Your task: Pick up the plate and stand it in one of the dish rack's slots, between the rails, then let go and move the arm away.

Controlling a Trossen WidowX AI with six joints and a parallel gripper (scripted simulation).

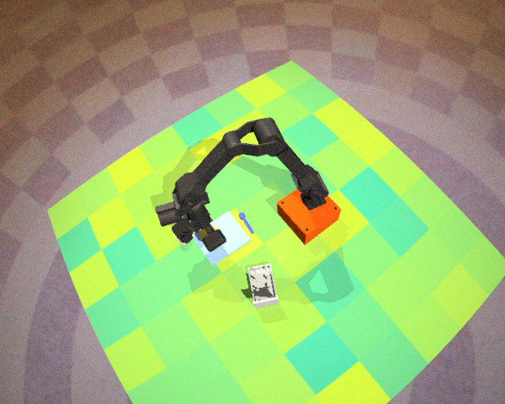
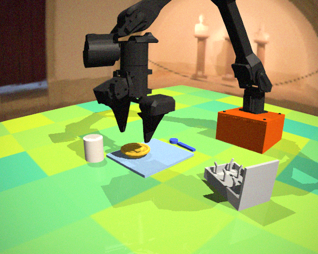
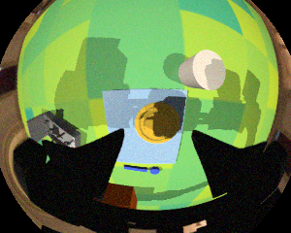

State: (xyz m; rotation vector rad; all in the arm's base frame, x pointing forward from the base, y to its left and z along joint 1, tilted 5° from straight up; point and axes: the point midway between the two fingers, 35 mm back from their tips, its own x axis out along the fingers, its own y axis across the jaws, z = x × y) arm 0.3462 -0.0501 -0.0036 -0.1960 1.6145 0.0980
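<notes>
My gripper tip is 30 mm above the yellow plate. From my gripper tip the other things lie so: blue spoon (130 mm behind, 10 mm to the right, 40 mm below); then light blue mat (30 mm behind, 10 mm to the left, 40 mm below); then white cup (80 mm ahead, 40 mm to the right, 20 mm below).
</notes>
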